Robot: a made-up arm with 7 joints. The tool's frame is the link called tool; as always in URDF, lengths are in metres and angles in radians. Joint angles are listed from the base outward. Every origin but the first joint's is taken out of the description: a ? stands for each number. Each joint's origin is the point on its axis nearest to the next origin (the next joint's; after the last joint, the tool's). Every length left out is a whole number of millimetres.
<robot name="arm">
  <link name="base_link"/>
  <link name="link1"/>
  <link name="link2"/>
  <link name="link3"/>
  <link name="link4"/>
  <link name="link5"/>
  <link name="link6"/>
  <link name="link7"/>
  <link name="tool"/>
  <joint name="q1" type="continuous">
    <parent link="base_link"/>
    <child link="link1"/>
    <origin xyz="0 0 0.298" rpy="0 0 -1.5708"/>
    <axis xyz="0 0 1"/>
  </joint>
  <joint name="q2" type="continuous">
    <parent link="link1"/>
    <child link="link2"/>
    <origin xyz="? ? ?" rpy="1.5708 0 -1.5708"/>
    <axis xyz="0 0 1"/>
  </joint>
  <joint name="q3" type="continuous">
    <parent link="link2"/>
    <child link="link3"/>
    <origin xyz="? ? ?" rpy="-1.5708 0 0"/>
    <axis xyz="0 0 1"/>
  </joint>
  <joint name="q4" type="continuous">
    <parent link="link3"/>
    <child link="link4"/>
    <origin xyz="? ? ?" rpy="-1.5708 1.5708 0"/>
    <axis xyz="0 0 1"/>
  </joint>
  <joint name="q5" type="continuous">
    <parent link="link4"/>
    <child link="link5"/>
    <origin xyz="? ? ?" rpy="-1.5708 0 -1.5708"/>
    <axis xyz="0 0 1"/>
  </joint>
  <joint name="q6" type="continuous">
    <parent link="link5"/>
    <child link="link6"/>
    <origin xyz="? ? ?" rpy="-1.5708 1.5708 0"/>
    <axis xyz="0 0 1"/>
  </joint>
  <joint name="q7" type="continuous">
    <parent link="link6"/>
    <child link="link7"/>
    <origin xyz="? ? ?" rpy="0 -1.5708 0"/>
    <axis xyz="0 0 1"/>
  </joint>
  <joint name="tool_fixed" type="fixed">
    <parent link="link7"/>
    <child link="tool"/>
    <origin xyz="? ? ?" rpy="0 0 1.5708"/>
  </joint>
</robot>
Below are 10 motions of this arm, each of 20 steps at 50 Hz.
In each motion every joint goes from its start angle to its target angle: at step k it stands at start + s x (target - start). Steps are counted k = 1, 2, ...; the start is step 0. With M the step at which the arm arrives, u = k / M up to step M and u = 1 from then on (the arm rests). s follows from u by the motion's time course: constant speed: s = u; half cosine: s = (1 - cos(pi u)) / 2; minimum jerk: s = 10 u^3 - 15 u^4 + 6 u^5.
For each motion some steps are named. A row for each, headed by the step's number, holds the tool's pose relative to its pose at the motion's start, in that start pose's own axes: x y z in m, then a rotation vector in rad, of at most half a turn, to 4 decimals.
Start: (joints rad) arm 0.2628 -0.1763 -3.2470 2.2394 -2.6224 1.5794 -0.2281
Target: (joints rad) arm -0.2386 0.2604 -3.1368 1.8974 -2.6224 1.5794 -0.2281
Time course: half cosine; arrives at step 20
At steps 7, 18, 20:
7: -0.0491 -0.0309 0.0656 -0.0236 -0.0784 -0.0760
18: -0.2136 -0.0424 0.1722 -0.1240 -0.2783 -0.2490
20: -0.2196 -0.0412 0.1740 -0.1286 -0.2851 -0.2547

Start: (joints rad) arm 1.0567 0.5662 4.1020 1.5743 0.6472 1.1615 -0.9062
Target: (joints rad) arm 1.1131 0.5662 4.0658 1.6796 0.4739 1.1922 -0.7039
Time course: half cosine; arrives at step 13
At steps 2, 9, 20:
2: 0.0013 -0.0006 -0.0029 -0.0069 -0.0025 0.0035
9: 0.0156 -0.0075 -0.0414 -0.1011 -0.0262 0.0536
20: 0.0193 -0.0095 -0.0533 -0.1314 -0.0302 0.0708

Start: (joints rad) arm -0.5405 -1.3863 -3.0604 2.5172 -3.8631 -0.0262 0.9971
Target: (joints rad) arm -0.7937 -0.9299 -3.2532 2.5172 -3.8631 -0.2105 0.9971
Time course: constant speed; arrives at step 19
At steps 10, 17, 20:
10: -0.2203 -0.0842 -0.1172 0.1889 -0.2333 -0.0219
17: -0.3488 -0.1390 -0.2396 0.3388 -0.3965 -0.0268
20: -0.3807 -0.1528 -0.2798 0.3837 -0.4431 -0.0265

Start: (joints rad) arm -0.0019 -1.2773 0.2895 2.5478 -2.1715 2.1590 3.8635
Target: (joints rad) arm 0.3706 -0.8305 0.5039 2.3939 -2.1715 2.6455 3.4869
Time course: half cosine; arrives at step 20
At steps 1, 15, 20:
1: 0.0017 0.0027 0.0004 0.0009 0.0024 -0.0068
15: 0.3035 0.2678 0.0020 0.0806 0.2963 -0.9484
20: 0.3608 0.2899 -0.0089 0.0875 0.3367 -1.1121

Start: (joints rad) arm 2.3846 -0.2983 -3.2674 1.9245 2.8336 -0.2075 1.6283
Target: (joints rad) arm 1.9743 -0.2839 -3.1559 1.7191 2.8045 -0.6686 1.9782
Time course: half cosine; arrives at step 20
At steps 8, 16, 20:
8: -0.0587 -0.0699 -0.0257 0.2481 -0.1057 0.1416
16: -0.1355 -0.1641 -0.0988 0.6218 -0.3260 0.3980
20: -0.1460 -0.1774 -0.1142 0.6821 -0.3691 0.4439

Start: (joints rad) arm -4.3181 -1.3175 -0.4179 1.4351 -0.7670 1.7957 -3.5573
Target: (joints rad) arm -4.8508 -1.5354 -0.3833 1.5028 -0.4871 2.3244 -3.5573
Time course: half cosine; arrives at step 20
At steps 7, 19, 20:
7: 0.0775 0.0305 -0.0330 -0.0364 0.0620 0.1159
19: 0.2394 0.1923 -0.1103 -0.1250 0.1571 0.3562
20: 0.2404 0.1941 -0.1108 -0.1256 0.1576 0.3578

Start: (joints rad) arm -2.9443 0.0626 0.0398 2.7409 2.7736 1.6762 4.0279
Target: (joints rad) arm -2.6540 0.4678 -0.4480 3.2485 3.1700 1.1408 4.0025
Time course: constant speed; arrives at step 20
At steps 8, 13, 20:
8: -0.0367 0.0123 -0.0708 -0.1813 -0.0523 -0.0208
13: -0.0735 -0.0038 -0.1070 -0.2799 -0.0828 0.0084
20: -0.1399 -0.0584 -0.1441 -0.3989 -0.1267 0.1044

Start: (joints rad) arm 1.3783 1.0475 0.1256 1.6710 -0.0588 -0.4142 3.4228
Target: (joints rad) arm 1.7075 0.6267 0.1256 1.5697 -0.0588 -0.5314 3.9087
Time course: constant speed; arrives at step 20
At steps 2, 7, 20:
2: -0.0161 0.0363 -0.0174 -0.0406 -0.0301 0.0274
7: -0.0509 0.1247 -0.0688 -0.1513 -0.0960 0.1009
20: -0.1095 0.3222 -0.2500 -0.4896 -0.1945 0.3206

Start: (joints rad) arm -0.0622 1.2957 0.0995 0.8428 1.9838 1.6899 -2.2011
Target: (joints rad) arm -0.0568 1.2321 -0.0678 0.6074 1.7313 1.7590 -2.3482
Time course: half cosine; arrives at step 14
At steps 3, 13, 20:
3: -0.0072 -0.0055 -0.0098 -0.0016 -0.0194 -0.0023
13: -0.0618 -0.0629 -0.0817 0.0026 -0.1402 0.0032
20: -0.0626 -0.0639 -0.0826 0.0029 -0.1415 0.0035

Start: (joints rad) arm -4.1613 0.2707 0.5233 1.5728 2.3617 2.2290 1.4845
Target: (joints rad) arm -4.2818 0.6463 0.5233 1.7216 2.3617 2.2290 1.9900
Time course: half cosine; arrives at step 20
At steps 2, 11, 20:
2: -0.0025 -0.0015 -0.0058 0.0052 -0.0042 0.0097
11: -0.0543 -0.0209 -0.1423 0.1066 -0.1155 0.2235
20: -0.0875 -0.0172 -0.2515 0.1624 -0.2182 0.3779

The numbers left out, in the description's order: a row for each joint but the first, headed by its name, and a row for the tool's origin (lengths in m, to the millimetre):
q2: 0 0 0
q3: 0 0.441 0
q4: -0.032 0 0
q5: 0.334 0.076 0
q6: 0 0 0
q7: -0.149 0.117 0
tool: 0 0 0

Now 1 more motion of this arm.
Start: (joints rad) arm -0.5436 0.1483 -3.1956 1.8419 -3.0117 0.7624 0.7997
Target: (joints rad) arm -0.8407 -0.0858 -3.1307 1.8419 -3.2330 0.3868 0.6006
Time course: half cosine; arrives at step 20
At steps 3, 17, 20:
3: 0.0052 -0.0131 -0.0033 0.0203 0.0244 -0.0329
17: 0.0246 -0.2373 -0.0920 0.3875 0.4188 -0.5403
20: 0.0219 -0.2505 -0.0994 0.4119 0.4430 -0.5688

